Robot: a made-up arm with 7 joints. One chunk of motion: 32 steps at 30 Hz.
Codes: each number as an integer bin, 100 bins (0 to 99) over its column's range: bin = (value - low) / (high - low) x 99, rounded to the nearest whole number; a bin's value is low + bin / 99 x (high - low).
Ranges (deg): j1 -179.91..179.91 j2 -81.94..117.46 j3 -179.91..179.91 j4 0..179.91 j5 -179.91..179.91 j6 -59.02..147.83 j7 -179.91..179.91
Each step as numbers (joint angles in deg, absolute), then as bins.
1 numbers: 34.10 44.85 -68.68 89.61 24.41 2.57 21.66
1 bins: 59 63 31 49 56 29 55
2 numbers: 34.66 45.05 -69.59 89.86 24.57 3.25 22.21
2 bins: 59 63 30 49 56 30 56
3 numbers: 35.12 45.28 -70.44 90.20 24.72 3.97 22.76
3 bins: 59 63 30 50 56 30 56
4 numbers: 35.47 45.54 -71.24 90.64 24.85 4.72 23.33
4 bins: 59 63 30 50 56 31 56
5 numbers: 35.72 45.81 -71.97 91.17 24.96 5.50 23.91
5 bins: 59 63 30 50 56 31 56
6 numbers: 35.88 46.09 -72.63 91.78 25.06 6.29 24.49
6 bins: 59 64 30 51 56 31 56
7 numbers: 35.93 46.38 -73.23 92.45 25.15 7.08 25.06
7 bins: 59 64 29 51 56 32 56
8 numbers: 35.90 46.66 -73.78 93.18 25.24 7.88 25.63
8 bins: 59 64 29 51 56 32 57
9 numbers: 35.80 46.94 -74.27 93.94 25.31 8.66 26.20
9 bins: 59 64 29 52 56 32 57
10 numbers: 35.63 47.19 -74.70 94.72 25.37 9.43 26.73
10 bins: 59 64 29 52 56 33 57
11 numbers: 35.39 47.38 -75.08 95.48 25.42 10.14 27.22
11 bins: 59 64 29 53 56 33 57
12 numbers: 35.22 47.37 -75.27 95.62 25.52 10.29 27.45
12 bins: 59 64 29 53 57 33 57
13 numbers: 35.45 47.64 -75.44 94.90 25.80 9.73 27.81
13 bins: 59 64 29 52 57 33 57
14 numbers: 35.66 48.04 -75.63 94.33 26.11 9.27 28.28
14 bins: 59 65 29 52 57 33 57
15 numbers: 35.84 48.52 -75.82 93.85 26.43 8.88 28.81
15 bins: 59 65 29 52 57 32 57
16 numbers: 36.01 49.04 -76.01 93.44 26.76 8.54 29.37
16 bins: 59 65 29 51 57 32 58
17 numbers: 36.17 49.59 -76.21 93.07 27.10 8.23 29.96
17 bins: 59 65 29 51 57 32 58
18 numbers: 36.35 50.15 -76.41 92.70 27.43 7.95 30.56
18 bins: 60 66 28 51 57 32 58
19 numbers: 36.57 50.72 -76.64 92.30 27.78 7.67 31.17
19 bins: 60 66 28 51 57 32 58
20 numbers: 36.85 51.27 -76.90 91.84 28.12 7.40 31.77
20 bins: 60 66 28 51 57 32 58
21 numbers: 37.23 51.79 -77.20 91.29 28.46 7.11 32.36
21 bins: 60 66 28 50 57 32 58
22 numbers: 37.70 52.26 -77.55 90.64 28.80 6.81 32.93
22 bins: 60 67 28 50 57 32 59
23 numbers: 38.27 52.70 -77.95 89.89 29.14 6.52 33.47
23 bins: 60 67 28 49 58 31 59
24 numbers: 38.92 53.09 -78.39 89.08 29.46 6.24 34.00
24 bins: 60 67 28 49 58 31 59
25 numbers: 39.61 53.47 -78.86 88.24 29.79 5.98 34.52
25 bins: 60 67 28 49 58 31 59
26 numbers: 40.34 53.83 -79.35 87.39 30.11 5.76 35.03
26 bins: 61 67 28 48 58 31 59
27 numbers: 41.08 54.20 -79.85 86.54 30.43 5.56 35.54
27 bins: 61 68 28 48 58 31 59
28 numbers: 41.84 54.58 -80.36 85.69 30.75 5.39 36.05
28 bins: 61 68 27 47 58 31 59
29 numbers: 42.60 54.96 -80.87 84.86 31.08 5.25 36.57
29 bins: 61 68 27 47 58 31 60
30 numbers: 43.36 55.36 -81.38 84.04 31.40 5.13 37.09
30 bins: 61 68 27 46 58 31 60
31 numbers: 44.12 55.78 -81.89 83.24 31.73 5.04 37.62
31 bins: 62 68 27 46 58 31 60
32 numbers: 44.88 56.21 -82.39 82.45 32.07 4.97 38.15
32 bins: 62 69 27 45 58 31 60
